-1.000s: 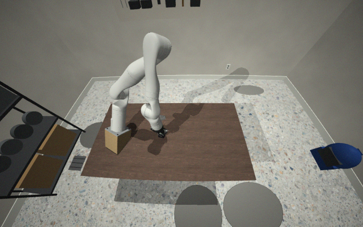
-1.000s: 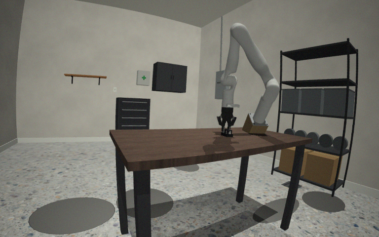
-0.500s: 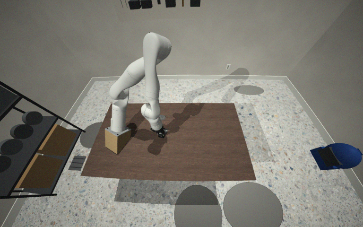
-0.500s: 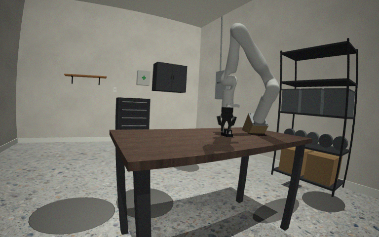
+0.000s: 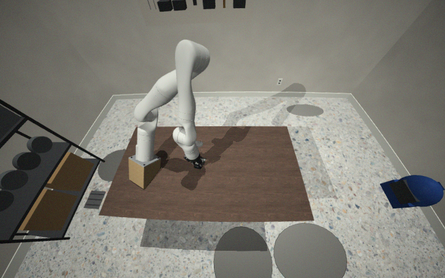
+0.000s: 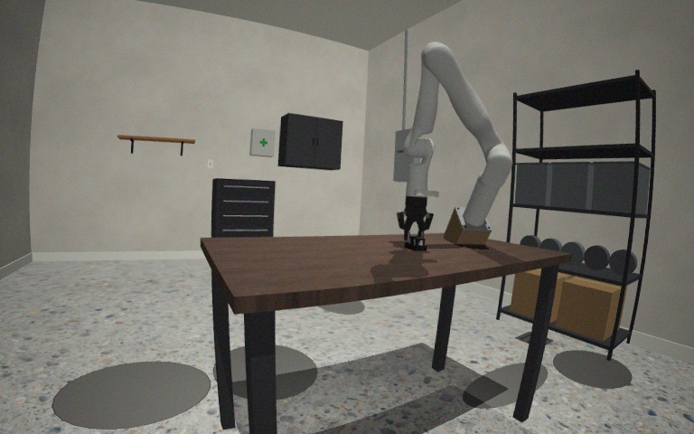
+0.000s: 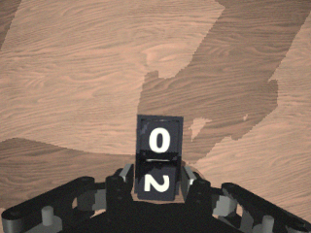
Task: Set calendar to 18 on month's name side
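Right now the black calendar tray is 3 cm below my hand and 2 cm to the left of it.
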